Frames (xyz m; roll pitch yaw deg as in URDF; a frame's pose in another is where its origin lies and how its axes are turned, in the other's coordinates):
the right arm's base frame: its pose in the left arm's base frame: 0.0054 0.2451 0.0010 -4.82 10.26 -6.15
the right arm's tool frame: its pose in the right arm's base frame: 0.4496 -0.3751 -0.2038 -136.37 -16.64 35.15
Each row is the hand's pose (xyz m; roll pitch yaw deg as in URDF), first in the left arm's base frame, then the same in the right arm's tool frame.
Working: the left arm's base frame: its pose in the right arm's tool frame: -0.2102 -0.4338 0.0585 136.63 16.78 24.64

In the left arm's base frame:
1: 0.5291 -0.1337 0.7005 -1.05 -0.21 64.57
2: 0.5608 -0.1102 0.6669 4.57 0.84 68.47
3: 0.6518 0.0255 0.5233 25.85 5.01 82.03
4: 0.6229 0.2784 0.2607 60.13 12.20 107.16
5: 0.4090 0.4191 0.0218 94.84 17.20 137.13
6: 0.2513 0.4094 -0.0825 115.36 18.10 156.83
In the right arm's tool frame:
1: 0.2526 -0.6439 -0.6696 141.05 -27.86 -23.55
2: 0.2884 -0.6209 -0.6399 148.05 -31.05 -26.39
3: 0.4194 -0.5608 -0.4770 175.34 -42.04 -37.58
4: 0.4913 -0.5316 -0.1196 -128.65 -57.61 -70.35
5: 0.3504 -0.5283 0.2009 -53.88 -56.64 -126.03
6: 0.1985 -0.5114 0.3126 -20.09 -45.59 -150.56

